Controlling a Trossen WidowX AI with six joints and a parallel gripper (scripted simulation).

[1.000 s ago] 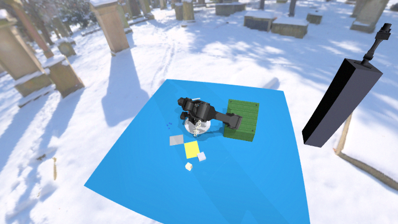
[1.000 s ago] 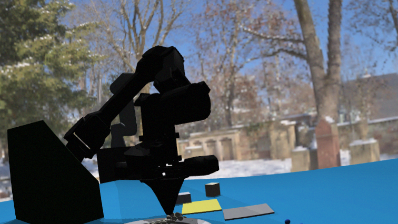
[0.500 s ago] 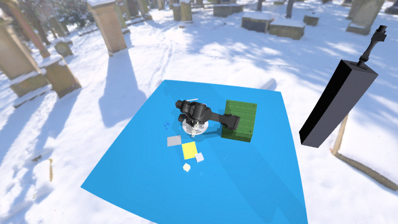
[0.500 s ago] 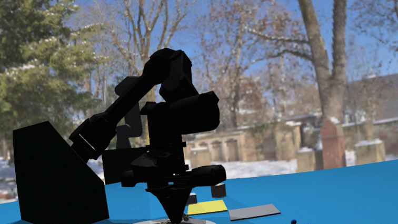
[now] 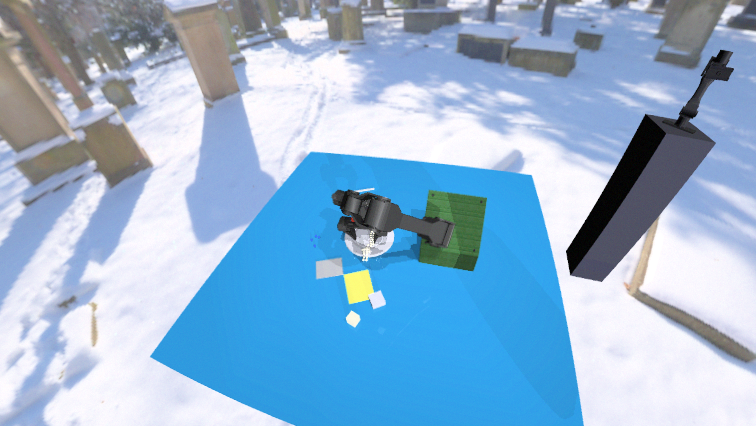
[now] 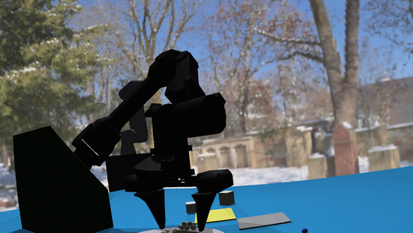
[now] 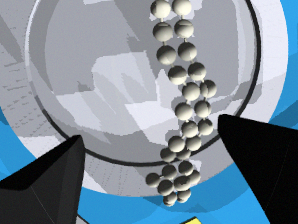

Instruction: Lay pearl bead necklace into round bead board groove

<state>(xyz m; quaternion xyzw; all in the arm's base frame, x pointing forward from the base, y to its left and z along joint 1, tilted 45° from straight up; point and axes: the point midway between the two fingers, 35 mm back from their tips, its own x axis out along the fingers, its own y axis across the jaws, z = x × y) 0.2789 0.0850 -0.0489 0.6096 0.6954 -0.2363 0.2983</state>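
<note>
Right now the round white bead board is 4 cm to the right of my gripper tip and 1 cm below it. The rest, counted from my gripper tip: yellow tile: 5 cm behind, 19 cm to the left, 2 cm below; then red object: 11 cm ahead, 15 cm to the right, 2 cm below; then grey tile: 9 cm ahead, 15 cm to the left, 2 cm below.
</note>
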